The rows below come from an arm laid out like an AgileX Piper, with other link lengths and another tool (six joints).
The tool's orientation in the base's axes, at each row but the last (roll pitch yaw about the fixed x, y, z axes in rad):
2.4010, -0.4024, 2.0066
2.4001, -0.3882, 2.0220
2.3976, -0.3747, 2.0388
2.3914, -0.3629, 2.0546
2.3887, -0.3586, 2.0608
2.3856, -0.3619, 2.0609
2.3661, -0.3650, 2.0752
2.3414, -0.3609, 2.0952
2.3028, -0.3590, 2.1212
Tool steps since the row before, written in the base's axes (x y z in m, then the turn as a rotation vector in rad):
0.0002, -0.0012, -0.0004, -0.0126, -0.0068, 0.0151
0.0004, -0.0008, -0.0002, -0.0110, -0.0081, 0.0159
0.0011, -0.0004, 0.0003, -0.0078, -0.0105, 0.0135
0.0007, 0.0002, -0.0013, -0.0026, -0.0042, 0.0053
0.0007, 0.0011, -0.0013, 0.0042, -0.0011, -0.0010
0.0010, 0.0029, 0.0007, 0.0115, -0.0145, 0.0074
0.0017, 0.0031, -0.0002, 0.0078, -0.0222, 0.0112
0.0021, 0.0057, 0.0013, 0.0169, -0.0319, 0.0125
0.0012, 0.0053, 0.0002, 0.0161, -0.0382, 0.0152
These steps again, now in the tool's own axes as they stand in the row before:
-0.0012, -0.0002, -0.0003, 0.0051, -0.0010, -0.0201
-0.0009, 0.0001, -0.0001, 0.0037, 0.0007, -0.0206
-0.0007, 0.0010, 0.0001, -0.0005, 0.0014, -0.0187
-0.0006, -0.0003, 0.0013, -0.0005, 0.0009, -0.0072
0.0001, -0.0002, 0.0018, -0.0031, 0.0024, 0.0021
0.0022, 0.0016, 0.0016, -0.0144, 0.0116, -0.0074
0.0017, 0.0015, 0.0027, -0.0177, 0.0103, -0.0161
0.0041, 0.0031, 0.0035, -0.0293, 0.0166, -0.0180
0.0037, 0.0017, 0.0036, -0.0330, 0.0171, -0.0238

